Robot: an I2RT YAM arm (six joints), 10 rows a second.
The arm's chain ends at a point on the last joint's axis. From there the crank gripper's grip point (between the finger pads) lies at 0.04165 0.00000 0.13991 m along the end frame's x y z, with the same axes.
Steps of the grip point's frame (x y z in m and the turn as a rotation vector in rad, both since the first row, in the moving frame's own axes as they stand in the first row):
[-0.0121 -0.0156 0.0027 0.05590 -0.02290 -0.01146]
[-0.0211 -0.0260 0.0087 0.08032 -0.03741 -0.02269]
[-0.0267 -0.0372 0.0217 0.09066 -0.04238 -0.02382]
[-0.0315 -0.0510 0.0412 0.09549 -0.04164 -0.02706]
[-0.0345 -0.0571 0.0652 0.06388 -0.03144 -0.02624]
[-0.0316 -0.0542 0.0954 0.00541 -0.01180 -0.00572]
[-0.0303 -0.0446 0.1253 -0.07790 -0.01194 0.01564]
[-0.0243 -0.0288 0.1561 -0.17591 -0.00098 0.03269]
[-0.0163 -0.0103 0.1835 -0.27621 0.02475 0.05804]
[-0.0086 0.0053 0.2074 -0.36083 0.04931 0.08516]
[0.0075 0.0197 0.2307 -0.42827 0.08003 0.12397]
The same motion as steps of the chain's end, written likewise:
[-0.0088 -0.0073 0.0020 0.05590 -0.02290 -0.01146]
[-0.0157 -0.0138 0.0077 0.08032 -0.03741 -0.02269]
[-0.0206 -0.0235 0.0207 0.09066 -0.04238 -0.02382]
[-0.0255 -0.0365 0.0403 0.09549 -0.04164 -0.02706]
[-0.0300 -0.0471 0.0643 0.06388 -0.03144 -0.02624]
[-0.0299 -0.0532 0.0949 0.00541 -0.01180 -0.00572]
[-0.0285 -0.0561 0.1253 -0.07790 -0.01194 0.01564]
[-0.0237 -0.0546 0.1583 -0.17591 -0.00098 0.03269]
[-0.0185 -0.0508 0.1902 -0.27621 0.02475 0.05804]
[-0.0130 -0.0474 0.2192 -0.36083 0.04931 0.08516]
[0.0008 -0.0432 0.2481 -0.42827 0.08003 0.12397]

